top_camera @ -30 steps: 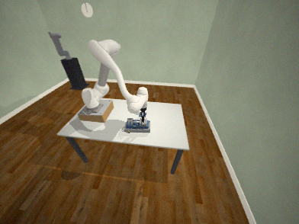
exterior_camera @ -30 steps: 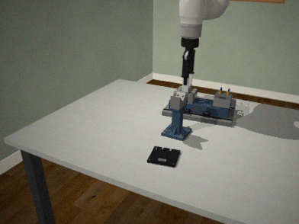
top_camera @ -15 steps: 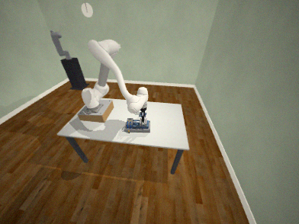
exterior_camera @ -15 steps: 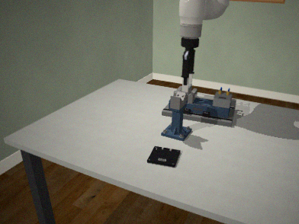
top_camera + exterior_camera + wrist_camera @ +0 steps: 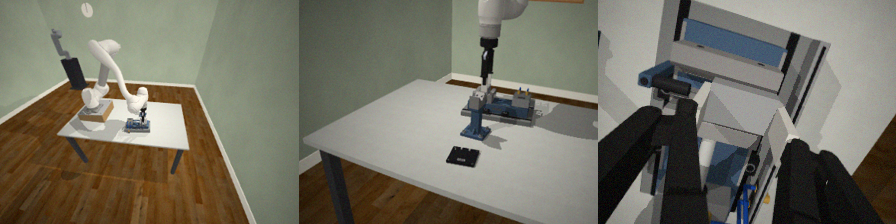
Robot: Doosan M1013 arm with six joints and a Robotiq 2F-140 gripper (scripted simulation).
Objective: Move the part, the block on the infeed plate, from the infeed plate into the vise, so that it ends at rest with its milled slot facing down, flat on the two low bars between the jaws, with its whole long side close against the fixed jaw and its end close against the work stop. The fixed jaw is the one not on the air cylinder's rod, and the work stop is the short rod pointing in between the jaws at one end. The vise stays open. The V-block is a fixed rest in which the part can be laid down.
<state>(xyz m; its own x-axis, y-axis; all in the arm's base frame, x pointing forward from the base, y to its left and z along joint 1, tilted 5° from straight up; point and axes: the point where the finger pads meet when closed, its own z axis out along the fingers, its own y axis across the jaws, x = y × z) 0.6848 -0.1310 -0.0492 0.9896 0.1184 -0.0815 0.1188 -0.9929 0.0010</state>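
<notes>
Now: hand 3 cm above the part. The rest, counted from my hand: cylinder rod 9 cm behind, 5 cm below, 1 cm to the left; fixed jaw 5 cm below, 3 cm ahead, 2 cm to the left; work stop 7 cm to the left, 3 cm below, 1 cm behind.
</notes>
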